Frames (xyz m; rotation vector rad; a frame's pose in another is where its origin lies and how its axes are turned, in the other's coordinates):
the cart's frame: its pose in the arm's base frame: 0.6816 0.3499 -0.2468 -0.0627 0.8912 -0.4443
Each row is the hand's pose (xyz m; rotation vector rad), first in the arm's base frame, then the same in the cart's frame.
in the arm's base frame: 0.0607 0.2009 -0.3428 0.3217 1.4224 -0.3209
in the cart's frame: -0.2074 -0.3290 -0.5154 0.1529 0.5903 0.2243
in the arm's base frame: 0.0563 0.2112 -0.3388 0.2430 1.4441 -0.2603
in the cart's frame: -0.2168 -0.3221 -0.5176 0.0607 0.5896 0.2437
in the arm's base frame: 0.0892 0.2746 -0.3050 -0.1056 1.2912 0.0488
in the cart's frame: -0.2492 -0.2611 -0.4793 -0.3190 0.3580 0.3796
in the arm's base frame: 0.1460 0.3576 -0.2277 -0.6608 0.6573 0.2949
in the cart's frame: -0.3085 -0.1841 -0.3977 -0.7892 -0.3571 0.3870
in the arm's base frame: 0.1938 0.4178 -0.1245 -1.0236 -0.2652 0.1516
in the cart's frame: -0.3827 -0.1371 -0.3037 -0.9050 -1.3024 0.0769
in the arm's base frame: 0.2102 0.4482 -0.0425 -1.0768 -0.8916 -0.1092
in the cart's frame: -0.4464 -0.1231 -0.2432 -0.7264 -1.8948 -0.2524
